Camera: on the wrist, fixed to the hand. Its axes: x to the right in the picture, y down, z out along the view.
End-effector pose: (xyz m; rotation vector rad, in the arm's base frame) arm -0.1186 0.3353 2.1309 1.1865 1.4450 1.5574
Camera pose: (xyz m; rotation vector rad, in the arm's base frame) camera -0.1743 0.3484 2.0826 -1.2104 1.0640 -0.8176
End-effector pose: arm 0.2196 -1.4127 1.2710 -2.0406 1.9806 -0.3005
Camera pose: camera 0.2563 -1.4374 1.3314 2.1022 2.0993 0.3827
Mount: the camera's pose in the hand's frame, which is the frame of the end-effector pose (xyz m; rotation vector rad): 0.0233 -0.0546 -0.0456 0.0315 -0.0962 -3.1035
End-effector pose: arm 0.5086 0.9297 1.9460 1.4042 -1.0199 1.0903
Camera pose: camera 0.5627 0.9799 1.9588 1.1277 1.4025 -1.2999
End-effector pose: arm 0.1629 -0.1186 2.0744 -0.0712 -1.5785 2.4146
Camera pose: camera 0.1587 -0.0516 2.1075 1.2132 -0.0637 -0.2264
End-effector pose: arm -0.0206 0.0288 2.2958 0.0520 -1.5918 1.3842
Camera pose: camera 0.0281 0.0574 2.3449 1.6010 -0.0001 -1.1236
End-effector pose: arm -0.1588 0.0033 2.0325 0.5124 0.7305 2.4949
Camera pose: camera -0.1805 0.0382 1.9699 -0.4783 0.3983 -0.4828
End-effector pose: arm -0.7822 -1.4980 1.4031 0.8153 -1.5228 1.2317
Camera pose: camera -0.7268 -1.4667 1.4425 1.5839 0.7613 -1.1712
